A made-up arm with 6 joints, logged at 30 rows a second.
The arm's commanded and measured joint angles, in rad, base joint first. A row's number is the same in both.
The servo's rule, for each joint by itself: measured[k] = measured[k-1] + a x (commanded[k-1-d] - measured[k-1]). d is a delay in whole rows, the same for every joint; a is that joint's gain. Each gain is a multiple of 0.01, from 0.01 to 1. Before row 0 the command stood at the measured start. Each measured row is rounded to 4 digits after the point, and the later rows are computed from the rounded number. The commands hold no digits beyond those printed.
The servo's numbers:
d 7
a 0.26 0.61 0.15 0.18 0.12 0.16
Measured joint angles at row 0: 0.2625 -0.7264 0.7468 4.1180 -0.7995 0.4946
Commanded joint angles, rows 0 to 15: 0.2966 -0.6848 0.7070 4.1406 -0.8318 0.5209; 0.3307 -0.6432 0.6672 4.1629 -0.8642 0.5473; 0.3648 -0.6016 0.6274 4.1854 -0.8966 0.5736; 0.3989 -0.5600 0.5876 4.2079 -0.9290 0.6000; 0.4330 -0.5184 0.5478 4.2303 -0.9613 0.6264; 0.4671 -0.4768 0.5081 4.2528 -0.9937 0.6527; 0.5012 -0.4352 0.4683 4.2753 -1.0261 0.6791; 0.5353 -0.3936 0.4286 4.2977 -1.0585 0.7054; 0.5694 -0.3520 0.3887 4.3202 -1.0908 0.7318; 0.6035 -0.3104 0.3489 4.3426 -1.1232 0.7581; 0.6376 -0.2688 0.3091 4.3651 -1.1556 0.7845; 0.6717 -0.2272 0.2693 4.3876 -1.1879 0.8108; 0.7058 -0.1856 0.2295 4.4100 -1.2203 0.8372; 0.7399 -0.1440 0.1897 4.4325 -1.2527 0.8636; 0.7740 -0.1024 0.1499 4.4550 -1.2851 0.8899; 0.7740 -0.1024 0.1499 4.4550 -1.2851 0.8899
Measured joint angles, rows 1 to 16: 0.2625 -0.7264 0.7468 4.1180 -0.7995 0.4946; 0.2625 -0.7264 0.7468 4.1180 -0.7995 0.4946; 0.2625 -0.7264 0.7468 4.1180 -0.7995 0.4946; 0.2625 -0.7264 0.7468 4.1180 -0.7995 0.4946; 0.2625 -0.7264 0.7468 4.1180 -0.7995 0.4946; 0.2625 -0.7264 0.7468 4.1180 -0.7995 0.4946; 0.2625 -0.7264 0.7468 4.1180 -0.7995 0.4946; 0.2714 -0.7010 0.7408 4.1221 -0.8034 0.4988; 0.2868 -0.6657 0.7298 4.1294 -0.8107 0.5066; 0.3071 -0.6266 0.7144 4.1395 -0.8210 0.5173; 0.3310 -0.5860 0.6954 4.1518 -0.8340 0.5305; 0.3575 -0.5448 0.6733 4.1659 -0.8493 0.5458; 0.3860 -0.5033 0.6485 4.1815 -0.8666 0.5629; 0.4160 -0.4618 0.6215 4.1984 -0.8857 0.5815; 0.4470 -0.4202 0.5926 4.2163 -0.9064 0.6013; 0.4788 -0.3786 0.5620 4.2350 -0.9285 0.6222
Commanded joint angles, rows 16 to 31: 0.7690 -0.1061 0.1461 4.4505 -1.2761 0.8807; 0.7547 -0.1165 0.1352 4.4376 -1.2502 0.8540; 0.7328 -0.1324 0.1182 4.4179 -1.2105 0.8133; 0.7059 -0.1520 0.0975 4.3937 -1.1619 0.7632; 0.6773 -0.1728 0.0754 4.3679 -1.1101 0.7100; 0.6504 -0.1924 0.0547 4.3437 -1.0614 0.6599; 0.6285 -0.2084 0.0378 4.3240 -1.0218 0.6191; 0.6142 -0.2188 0.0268 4.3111 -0.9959 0.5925; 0.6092 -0.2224 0.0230 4.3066 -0.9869 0.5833; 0.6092 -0.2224 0.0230 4.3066 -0.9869 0.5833; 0.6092 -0.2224 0.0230 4.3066 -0.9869 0.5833; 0.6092 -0.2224 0.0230 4.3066 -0.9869 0.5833; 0.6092 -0.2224 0.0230 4.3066 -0.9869 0.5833; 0.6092 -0.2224 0.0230 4.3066 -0.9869 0.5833; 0.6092 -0.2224 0.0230 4.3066 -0.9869 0.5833; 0.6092 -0.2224 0.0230 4.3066 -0.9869 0.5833
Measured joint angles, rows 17 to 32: 0.5112 -0.3370 0.5300 4.2544 -0.9519 0.6439; 0.5441 -0.2954 0.4969 4.2743 -0.9763 0.6664; 0.5773 -0.2538 0.4628 4.2947 -1.0017 0.6895; 0.6107 -0.2122 0.4278 4.3155 -1.0279 0.7131; 0.6443 -0.1706 0.3921 4.3366 -1.0549 0.7372; 0.6780 -0.1290 0.3558 4.3579 -1.0825 0.7616; 0.7030 -0.1128 0.3249 4.3754 -1.1068 0.7821; 0.7202 -0.1087 0.2981 4.3889 -1.1271 0.7979; 0.7292 -0.1135 0.2737 4.3977 -1.1419 0.8069; 0.7301 -0.1250 0.2504 4.4013 -1.1501 0.8079; 0.7238 -0.1415 0.2275 4.3999 -1.1515 0.8007; 0.7117 -0.1606 0.2047 4.3941 -1.1465 0.7862; 0.6958 -0.1800 0.1822 4.3850 -1.1363 0.7660; 0.6783 -0.1973 0.1605 4.3740 -1.1226 0.7425; 0.6616 -0.2104 0.1404 4.3627 -1.1074 0.7185; 0.6480 -0.2177 0.1228 4.3526 -1.0929 0.6969
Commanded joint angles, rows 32 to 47: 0.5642 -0.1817 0.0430 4.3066 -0.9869 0.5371; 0.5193 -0.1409 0.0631 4.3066 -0.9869 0.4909; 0.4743 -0.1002 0.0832 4.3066 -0.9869 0.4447; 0.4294 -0.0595 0.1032 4.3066 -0.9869 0.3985; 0.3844 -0.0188 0.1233 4.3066 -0.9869 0.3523; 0.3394 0.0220 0.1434 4.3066 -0.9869 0.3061; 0.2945 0.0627 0.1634 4.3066 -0.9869 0.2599; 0.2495 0.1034 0.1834 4.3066 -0.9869 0.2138; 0.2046 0.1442 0.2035 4.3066 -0.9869 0.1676; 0.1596 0.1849 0.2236 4.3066 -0.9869 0.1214; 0.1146 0.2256 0.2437 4.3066 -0.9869 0.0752; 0.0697 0.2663 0.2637 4.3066 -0.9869 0.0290; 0.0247 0.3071 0.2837 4.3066 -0.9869 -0.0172; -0.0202 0.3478 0.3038 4.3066 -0.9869 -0.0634; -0.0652 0.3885 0.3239 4.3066 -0.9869 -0.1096; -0.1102 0.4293 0.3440 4.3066 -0.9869 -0.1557
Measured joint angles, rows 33 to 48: 0.6379 -0.2206 0.1078 4.3443 -1.0802 0.6787; 0.6304 -0.2217 0.0951 4.3375 -1.0690 0.6634; 0.6249 -0.2221 0.0843 4.3319 -1.0591 0.6506; 0.6208 -0.2223 0.0751 4.3273 -1.0504 0.6398; 0.6178 -0.2224 0.0673 4.3236 -1.0428 0.6308; 0.6156 -0.2224 0.0607 4.3205 -1.0361 0.6232; 0.6139 -0.2224 0.0550 4.3180 -1.0302 0.6168; 0.6010 -0.1976 0.0532 4.3159 -1.0250 0.6040; 0.5798 -0.1630 0.0547 4.3142 -1.0204 0.5859; 0.5524 -0.1247 0.0590 4.3128 -1.0164 0.5633; 0.5204 -0.0849 0.0656 4.3117 -1.0129 0.5369; 0.4850 -0.0446 0.0743 4.3108 -1.0098 0.5074; 0.4471 -0.0040 0.0847 4.3100 -1.0071 0.4752; 0.4074 0.0367 0.0965 4.3094 -1.0047 0.4408; 0.3663 0.0774 0.1095 4.3089 -1.0026 0.4045; 0.3243 0.1181 0.1236 4.3085 -1.0007 0.3666
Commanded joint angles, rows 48 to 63: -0.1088 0.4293 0.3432 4.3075 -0.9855 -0.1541; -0.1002 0.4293 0.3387 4.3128 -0.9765 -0.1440; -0.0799 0.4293 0.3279 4.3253 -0.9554 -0.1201; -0.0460 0.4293 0.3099 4.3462 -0.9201 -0.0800; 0.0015 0.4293 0.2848 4.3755 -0.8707 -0.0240; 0.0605 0.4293 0.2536 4.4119 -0.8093 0.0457; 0.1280 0.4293 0.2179 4.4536 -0.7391 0.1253; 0.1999 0.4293 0.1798 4.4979 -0.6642 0.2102; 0.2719 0.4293 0.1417 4.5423 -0.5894 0.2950; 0.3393 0.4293 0.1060 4.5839 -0.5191 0.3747; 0.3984 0.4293 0.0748 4.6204 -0.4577 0.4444; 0.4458 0.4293 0.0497 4.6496 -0.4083 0.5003; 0.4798 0.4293 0.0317 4.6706 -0.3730 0.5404; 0.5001 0.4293 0.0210 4.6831 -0.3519 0.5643; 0.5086 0.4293 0.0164 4.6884 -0.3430 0.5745; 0.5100 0.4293 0.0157 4.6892 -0.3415 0.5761
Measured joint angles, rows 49 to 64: 0.2815 0.1588 0.1386 4.3082 -0.9990 0.3274; 0.2381 0.1995 0.1544 4.3079 -0.9975 0.2870; 0.1943 0.2402 0.1708 4.3077 -0.9962 0.2457; 0.1502 0.2810 0.1877 4.3075 -0.9951 0.2036; 0.1059 0.3217 0.2051 4.3073 -0.9941 0.1609; 0.0614 0.3624 0.2229 4.3072 -0.9932 0.1176; 0.0168 0.4032 0.2411 4.3071 -0.9924 0.0739; -0.0159 0.4191 0.2564 4.3072 -0.9916 0.0374; -0.0378 0.4253 0.2687 4.3082 -0.9898 0.0084; -0.0487 0.4277 0.2776 4.3113 -0.9857 -0.0122; -0.0480 0.4287 0.2824 4.3176 -0.9778 -0.0230; -0.0351 0.4291 0.2828 4.3280 -0.9649 -0.0232; -0.0102 0.4292 0.2784 4.3431 -0.9462 -0.0122; 0.0257 0.4293 0.2693 4.3630 -0.9213 0.0098; 0.0710 0.4293 0.2559 4.3873 -0.8904 0.0419; 0.1232 0.4293 0.2388 4.4152 -0.8543 0.0824
